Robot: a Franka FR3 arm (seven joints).
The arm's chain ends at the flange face. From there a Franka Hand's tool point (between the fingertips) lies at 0.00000 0.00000 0.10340 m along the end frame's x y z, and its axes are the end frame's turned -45 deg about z.
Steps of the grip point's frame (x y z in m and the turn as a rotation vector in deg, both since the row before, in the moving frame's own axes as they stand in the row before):
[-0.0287 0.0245 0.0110 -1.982 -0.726 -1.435]
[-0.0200 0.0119 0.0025 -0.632 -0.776 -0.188]
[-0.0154 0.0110 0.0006 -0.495 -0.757 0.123]
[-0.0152 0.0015 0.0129 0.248 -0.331 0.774]
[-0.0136 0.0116 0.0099 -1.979 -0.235 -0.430]
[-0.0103 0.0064 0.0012 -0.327 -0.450 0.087]
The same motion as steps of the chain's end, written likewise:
[-0.0046 0.0342 0.0111 -1.915 0.888 -1.435]
[-0.0055 0.0208 0.0025 -0.996 -0.102 -0.188]
[-0.0028 0.0171 0.0006 -0.885 -0.185 0.123]
[-0.0089 0.0117 0.0129 -0.059 -0.409 0.774]
[-0.0036 0.0150 0.0100 -1.566 1.233 -0.430]
[-0.0026 0.0108 0.0012 -0.549 -0.087 0.087]

